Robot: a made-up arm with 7 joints.
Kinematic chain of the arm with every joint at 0, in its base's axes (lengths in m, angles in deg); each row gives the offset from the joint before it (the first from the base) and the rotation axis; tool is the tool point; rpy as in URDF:
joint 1: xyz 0 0 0.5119 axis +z
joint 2: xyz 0 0 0 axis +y
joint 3: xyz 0 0 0.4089 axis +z
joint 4: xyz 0.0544 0 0 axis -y
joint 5: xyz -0.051 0 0.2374 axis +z
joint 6: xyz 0 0 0 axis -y
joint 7: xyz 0.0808 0 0 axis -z
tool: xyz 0 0 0 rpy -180 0 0
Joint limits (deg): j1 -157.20..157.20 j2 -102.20..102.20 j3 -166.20..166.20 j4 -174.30..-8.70 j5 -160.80..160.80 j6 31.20..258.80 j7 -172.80..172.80
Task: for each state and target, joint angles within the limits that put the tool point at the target. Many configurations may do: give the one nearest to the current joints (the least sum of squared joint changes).
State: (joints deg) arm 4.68 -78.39 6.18 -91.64 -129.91 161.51 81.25
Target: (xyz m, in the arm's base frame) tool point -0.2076 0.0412 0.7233
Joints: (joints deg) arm 8.31 -88.42 5.99 -140.00 -141.33 165.68 81.25
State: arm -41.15 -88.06 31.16 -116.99 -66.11 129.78 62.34
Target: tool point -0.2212 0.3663 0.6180
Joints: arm -16.70 -102.20 49.63 -127.46 -70.39 137.36 62.34
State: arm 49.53 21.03 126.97 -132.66 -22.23 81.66 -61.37
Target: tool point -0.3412 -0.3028 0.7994
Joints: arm 68.48 -15.60 146.61 -103.46 -22.24 91.51 -61.37
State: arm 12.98 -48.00 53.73 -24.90 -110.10 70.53 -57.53
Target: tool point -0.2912 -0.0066 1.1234
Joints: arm 29.56 -46.00 36.05 -61.07 -102.19 57.47 -57.53
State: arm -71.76 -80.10 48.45 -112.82 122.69 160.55 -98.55
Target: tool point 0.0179 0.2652 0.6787
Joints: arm -63.49 -95.28 50.55 -139.35 130.72 165.02 -98.55
